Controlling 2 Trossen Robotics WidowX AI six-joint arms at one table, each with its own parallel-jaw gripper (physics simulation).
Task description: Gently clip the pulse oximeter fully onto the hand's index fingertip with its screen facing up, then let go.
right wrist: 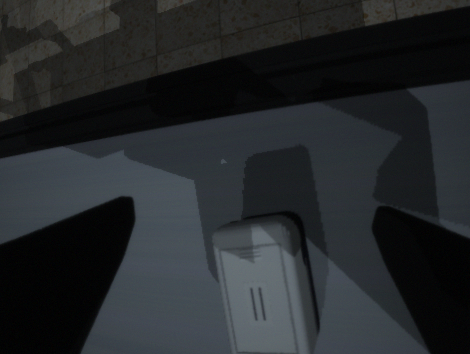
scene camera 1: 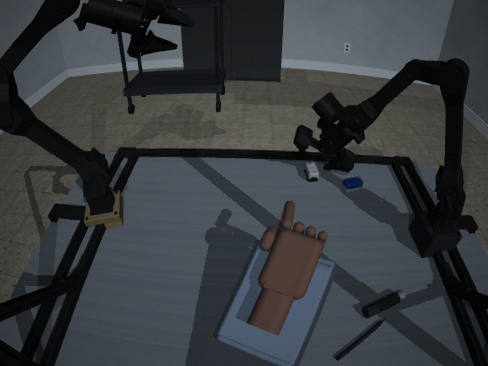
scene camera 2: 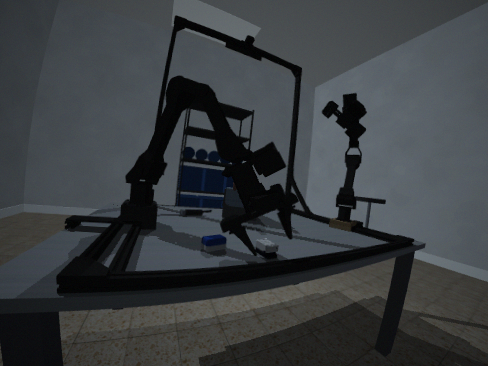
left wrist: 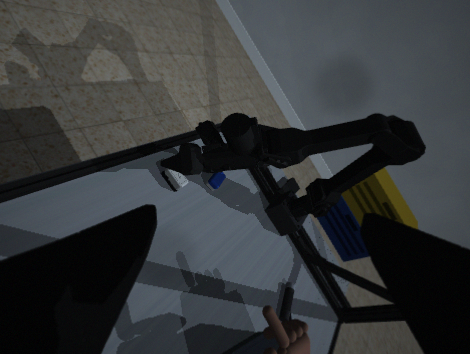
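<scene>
The white pulse oximeter [scene camera 1: 312, 171] [scene camera 2: 267, 245] [left wrist: 178, 180] [right wrist: 260, 300] with a dark side lies on the table near its far edge in scene camera 1; no lit screen shows. My right gripper [scene camera 1: 321, 151] [right wrist: 256, 213] is open above it, its fingers spread to either side in the right wrist view, apart from the case. The brown hand [scene camera 1: 292, 262] [left wrist: 295, 344] rests palm-down or back-up, I cannot tell which, with its index finger [scene camera 1: 288, 214] [left wrist: 275, 325] extended and bare. My left gripper [scene camera 1: 184, 35] is open and empty, high above the table's left side.
A blue-and-white block [scene camera 1: 353, 182] [scene camera 2: 214, 241] [left wrist: 216, 180] lies beside the oximeter. The hand is on a pale blue tray [scene camera 1: 310, 320]. A dark cylinder [scene camera 1: 381, 305] and a thin pen [scene camera 1: 359, 340] lie right of the tray. A black frame rail [scene camera 1: 215, 152] runs along the table edge.
</scene>
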